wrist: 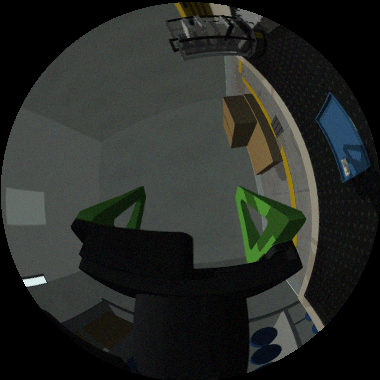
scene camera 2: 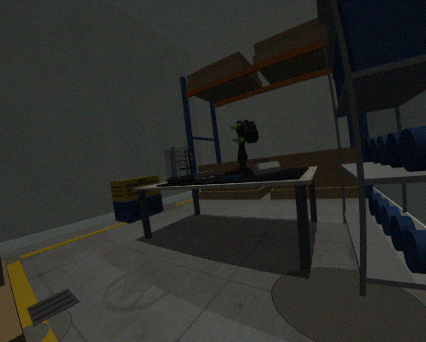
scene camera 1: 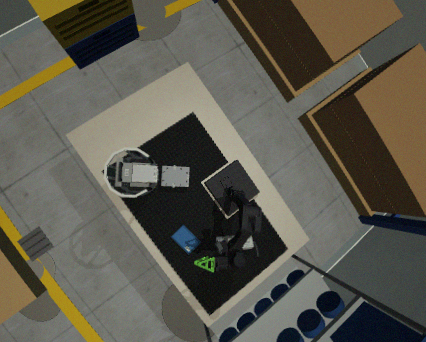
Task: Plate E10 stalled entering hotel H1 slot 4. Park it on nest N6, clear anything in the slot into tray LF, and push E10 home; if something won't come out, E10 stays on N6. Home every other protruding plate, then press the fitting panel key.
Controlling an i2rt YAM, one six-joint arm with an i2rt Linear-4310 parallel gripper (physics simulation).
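Places are measured from the arm's base along level axes (x down, y ahead, z right), in centimetres.
Pixels of known places: gripper, between the fingertips: (wrist: 190,190) (scene camera 2: 231,133) (scene camera 1: 195,263); arm's base, origin of its link: (scene camera 2: 243,169) (scene camera 1: 232,191).
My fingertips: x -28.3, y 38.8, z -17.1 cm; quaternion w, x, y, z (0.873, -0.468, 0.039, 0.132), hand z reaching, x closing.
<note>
For each thing: its middle in the pictures, then the offset to it from my fingertips. "*": a spot on its surface instead. Level surfaces: height alone.
- clear-sided rack, middle of its body: (wrist: 210,33) (scene camera 1: 134,173) (scene camera 2: 179,164) dx +16.6, dy +6.7, dz +53.6 cm
- flat grey square piece, a spot on its surface: (scene camera 1: 175,176) * dx +26.1, dy -12.0, dz +42.1 cm
- blue tray, middle of its body: (wrist: 342,136) (scene camera 1: 185,239) (scene camera 2: 230,177) dx +31.2, dy +0.6, dz +4.9 cm
- white box, middle of its body: (scene camera 1: 234,244) (scene camera 2: 266,167) dx +27.9, dy -24.4, dz -12.7 cm
- black mat, height of its surface: dx +32.0 cm
- pale table, height of its surface: dx +33.3 cm
My gripper (scene camera 1: 200,263) (scene camera 2: 234,133) (wrist: 190,190) is open, with green fingers wide apart and nothing between them. It is raised high above the table, near its front edge. Hotel H1 appears to be the clear-sided rack (scene camera 1: 144,173) (scene camera 2: 180,161) (wrist: 212,39) on a round base; its slots, plate labels and any protruding plates are too small to tell. A flat grey square piece (scene camera 1: 175,176) lies beside it, possibly a nest or plate. A blue tray (scene camera 1: 183,236) (wrist: 341,131) with a small white patch lies on the black mat. I cannot read which tray it is.
A dark square platform (scene camera 1: 240,175) is by the arm's base. A white box (scene camera 1: 245,243) (scene camera 2: 266,167), possibly the panel, is partly hidden under the arm in the overhead view. The black mat (scene camera 1: 165,210) lies on the pale table (scene camera 1: 170,87). A shelf stands beyond one end.
</note>
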